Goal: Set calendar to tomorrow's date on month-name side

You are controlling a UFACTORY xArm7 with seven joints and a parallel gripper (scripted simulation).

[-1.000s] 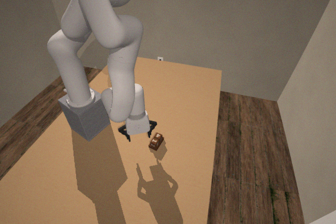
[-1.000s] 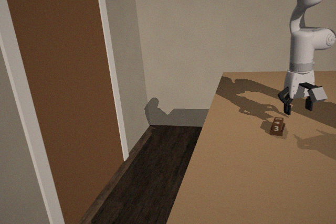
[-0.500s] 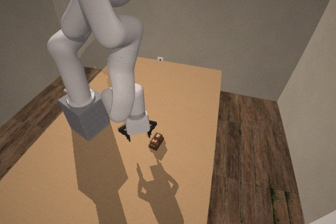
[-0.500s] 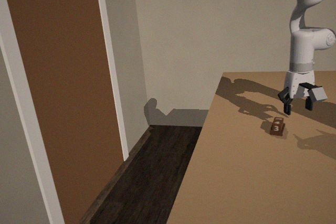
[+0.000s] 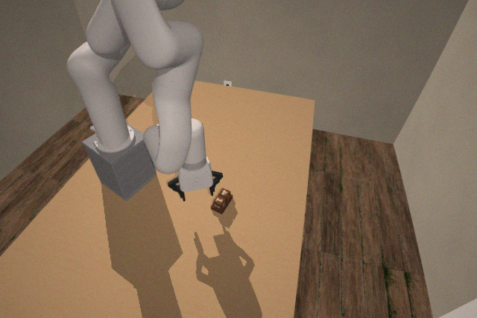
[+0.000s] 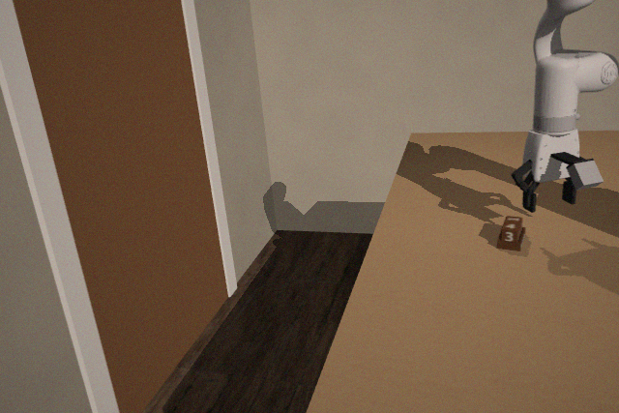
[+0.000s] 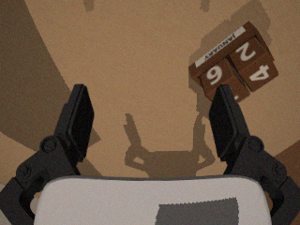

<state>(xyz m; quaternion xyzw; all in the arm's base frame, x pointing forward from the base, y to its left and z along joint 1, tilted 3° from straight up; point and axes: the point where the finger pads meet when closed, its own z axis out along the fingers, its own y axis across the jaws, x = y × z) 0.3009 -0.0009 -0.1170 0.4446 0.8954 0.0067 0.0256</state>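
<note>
Now: hand 70 mm short of the digit cube, 50 mm above it and 30 mm to the right of it. Round my hand: brown calendar tray (70 mm below, 70 mm ahead, 40 mm to the left).
</note>
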